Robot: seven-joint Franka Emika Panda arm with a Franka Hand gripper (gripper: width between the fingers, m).
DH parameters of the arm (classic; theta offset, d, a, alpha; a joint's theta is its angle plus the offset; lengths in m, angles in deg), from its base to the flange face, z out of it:
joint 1: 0 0.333 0 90
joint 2: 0 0 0 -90
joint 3: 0 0.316 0.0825 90
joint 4: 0 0 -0.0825 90
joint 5: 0 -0.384 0 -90
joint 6: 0 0 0.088 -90
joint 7: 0 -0.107 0 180
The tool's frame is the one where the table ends.
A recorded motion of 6 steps. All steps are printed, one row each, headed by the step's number.
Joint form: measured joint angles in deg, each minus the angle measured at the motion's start. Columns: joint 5, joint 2, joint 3, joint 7, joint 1, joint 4, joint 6.
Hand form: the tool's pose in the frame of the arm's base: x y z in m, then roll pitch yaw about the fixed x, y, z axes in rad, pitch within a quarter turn. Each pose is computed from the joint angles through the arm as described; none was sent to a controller.
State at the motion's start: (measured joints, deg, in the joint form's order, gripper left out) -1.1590 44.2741 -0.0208 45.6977 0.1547 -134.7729 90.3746
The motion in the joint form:
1: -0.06 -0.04 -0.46 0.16 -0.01 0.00 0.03
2: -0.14 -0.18 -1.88 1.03 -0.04 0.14 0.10
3: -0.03 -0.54 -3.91 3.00 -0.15 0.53 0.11
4: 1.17 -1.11 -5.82 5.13 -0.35 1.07 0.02
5: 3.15 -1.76 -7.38 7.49 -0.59 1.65 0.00
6: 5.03 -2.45 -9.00 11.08 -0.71 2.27 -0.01
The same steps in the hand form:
1: 0.3112 -0.0003 0.5887 -3.1210 -0.0178 0.7965
2: 0.3119 -0.0103 0.5891 -3.1092 -0.0323 0.7930
3: 0.3133 -0.0255 0.5899 -3.0954 -0.0501 0.7991
4: 0.3148 -0.0426 0.5901 -3.0937 -0.0506 0.8082
5: 0.3164 -0.0590 0.5902 -3.1036 -0.0370 0.8253
6: 0.3177 -0.0752 0.5900 -3.1115 -0.0248 0.8646

